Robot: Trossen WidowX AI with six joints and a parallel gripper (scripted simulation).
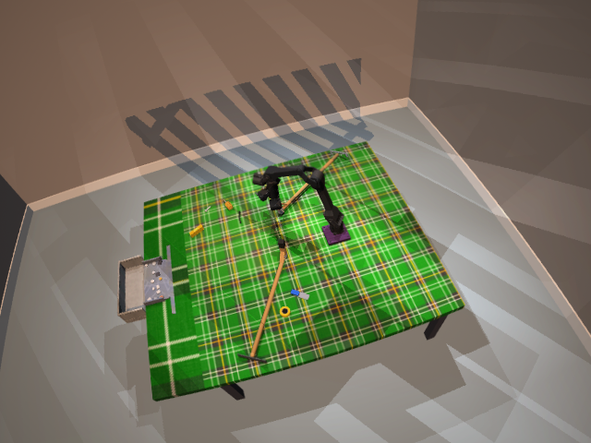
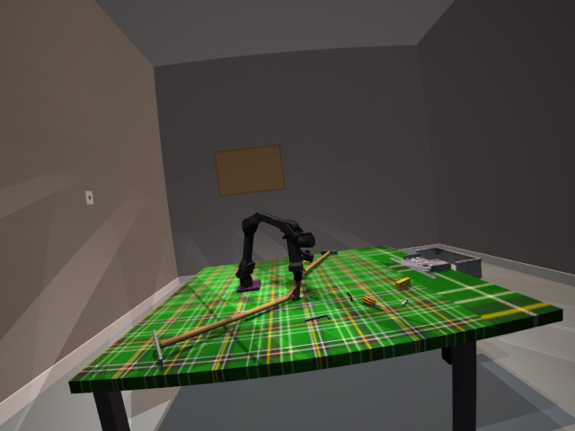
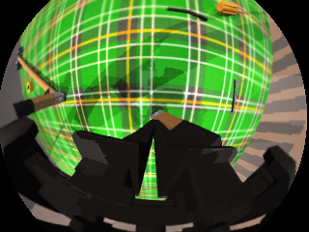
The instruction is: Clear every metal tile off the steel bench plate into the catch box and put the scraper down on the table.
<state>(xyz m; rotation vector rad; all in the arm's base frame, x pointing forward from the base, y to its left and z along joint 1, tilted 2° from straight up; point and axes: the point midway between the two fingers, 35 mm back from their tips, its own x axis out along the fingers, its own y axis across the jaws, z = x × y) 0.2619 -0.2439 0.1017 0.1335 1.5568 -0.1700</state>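
My gripper tip is now 590 mm to the right of the yellow ring, 170 mm short of it and 80 mm above it. Round my gripper tip: orange piece (250 mm ahead, 200 mm to the right, 70 mm below); blue-grey piece (530 mm to the left, 80 mm below, 70 mm ahead).
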